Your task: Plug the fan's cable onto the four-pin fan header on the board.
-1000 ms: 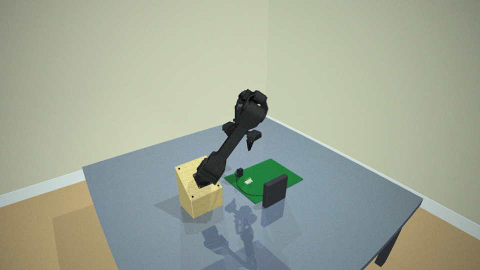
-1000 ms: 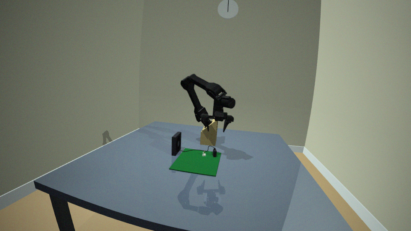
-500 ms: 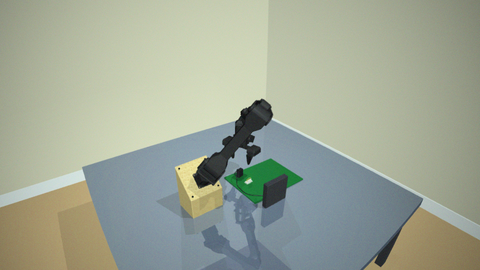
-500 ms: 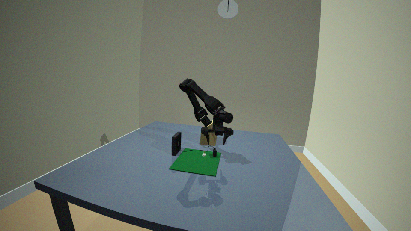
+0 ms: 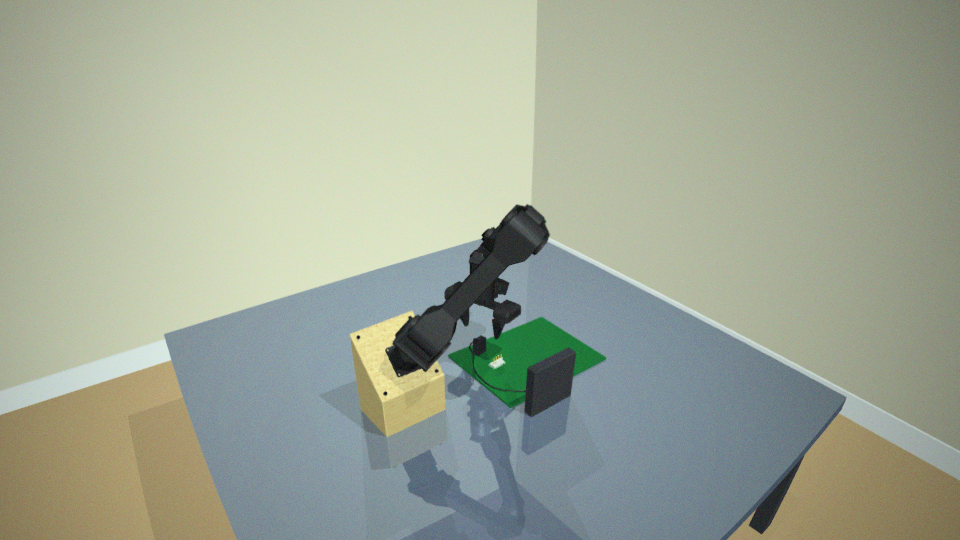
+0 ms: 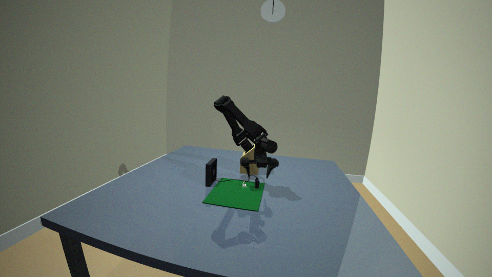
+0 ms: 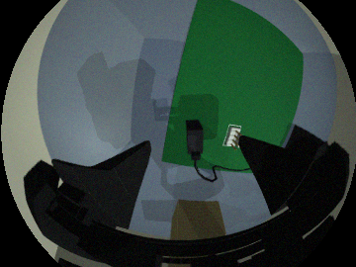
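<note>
The dark fan plug lies 1 cm behind my gripper tip and 4 cm below it. The rest, counted from my gripper tip: black fan: 1 cm behind, 24 cm to the right; then green board: 7 cm ahead, 9 cm to the right, 7 cm below.
</note>
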